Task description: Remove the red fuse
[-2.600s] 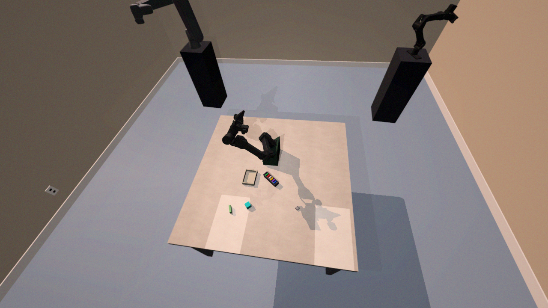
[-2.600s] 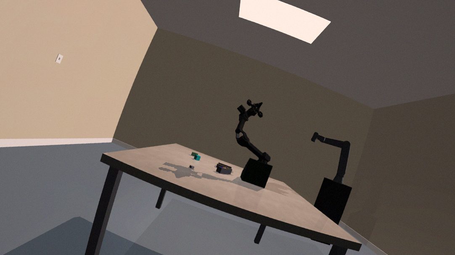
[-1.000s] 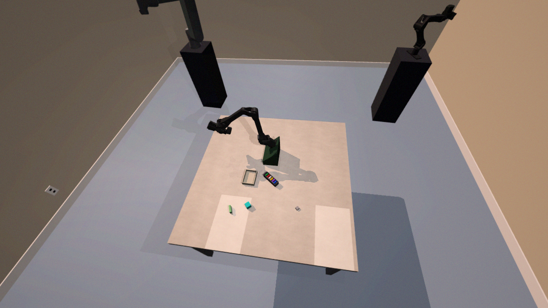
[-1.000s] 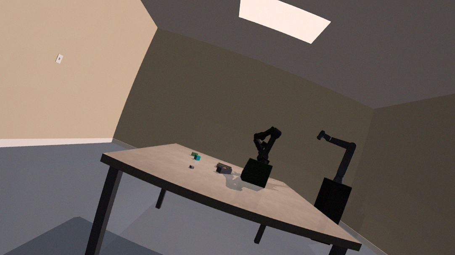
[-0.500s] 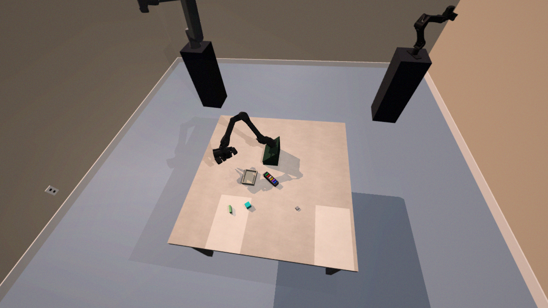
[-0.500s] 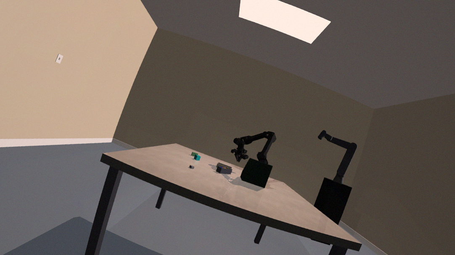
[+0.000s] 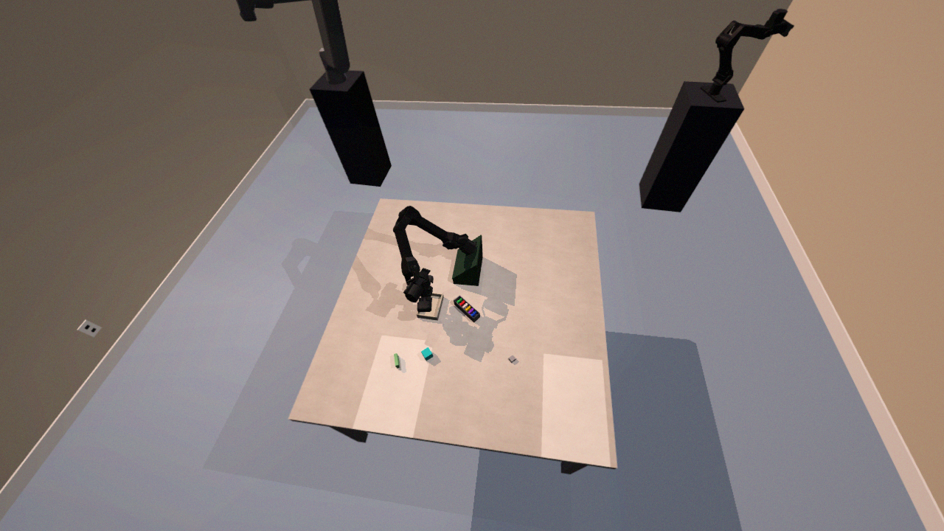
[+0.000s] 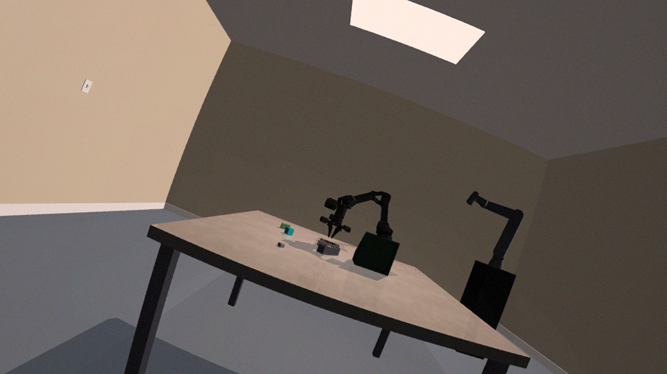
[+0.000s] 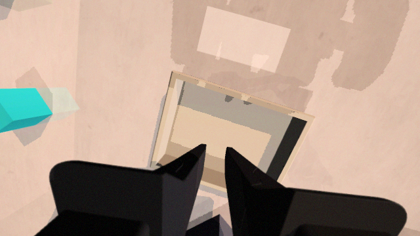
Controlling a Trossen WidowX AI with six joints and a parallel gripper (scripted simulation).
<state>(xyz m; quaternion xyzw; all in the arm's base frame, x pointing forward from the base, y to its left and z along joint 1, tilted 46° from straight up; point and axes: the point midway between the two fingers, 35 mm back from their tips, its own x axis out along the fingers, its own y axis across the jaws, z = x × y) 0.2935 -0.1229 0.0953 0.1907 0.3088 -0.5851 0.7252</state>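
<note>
The tray lies 1 cm behind my gripper tip and 5 cm below it. The rest, counted from my gripper tip: green fuse: 5 cm behind, 14 cm to the left, 3 cm below; then red fuse: 4 cm behind, 16 cm to the left, 3 cm below; then white fuse: 3 cm behind, 17 cm to the left, 3 cm below.
</note>
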